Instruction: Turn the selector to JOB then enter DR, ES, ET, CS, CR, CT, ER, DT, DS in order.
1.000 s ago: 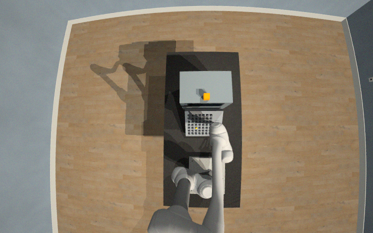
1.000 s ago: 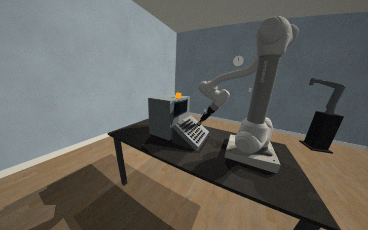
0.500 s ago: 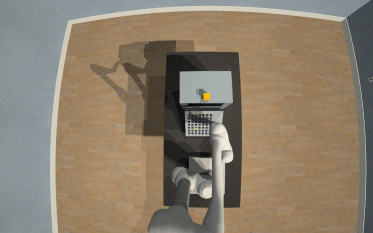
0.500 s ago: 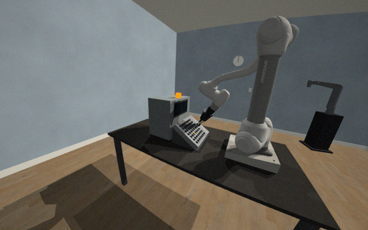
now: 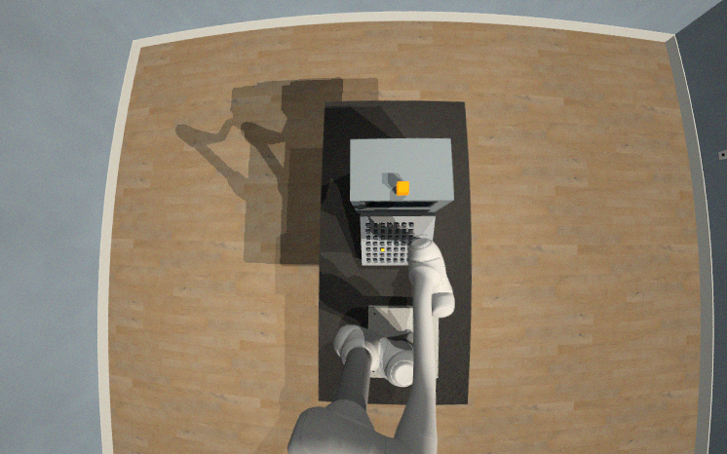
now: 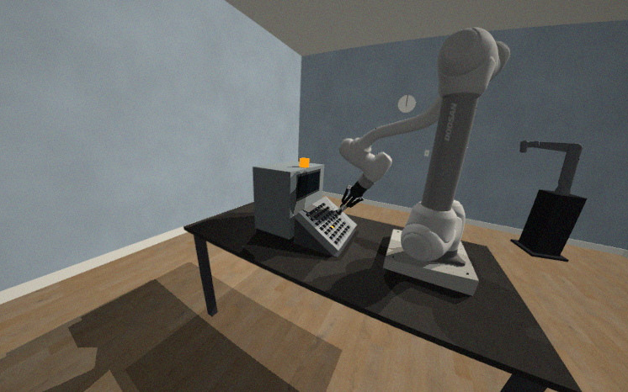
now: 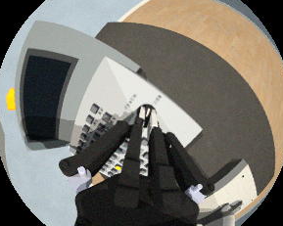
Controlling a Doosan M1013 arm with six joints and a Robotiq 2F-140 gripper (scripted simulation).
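Now: hand 2 cm above the black selector knob, 1 cm to the left of it and 1 cm short of it. Round my hand: sloped keypad 10 cm to the left, 7 cm below, 6 cm ahead; then key 19 cm to the left, 5 cm below, 2 cm ahead.
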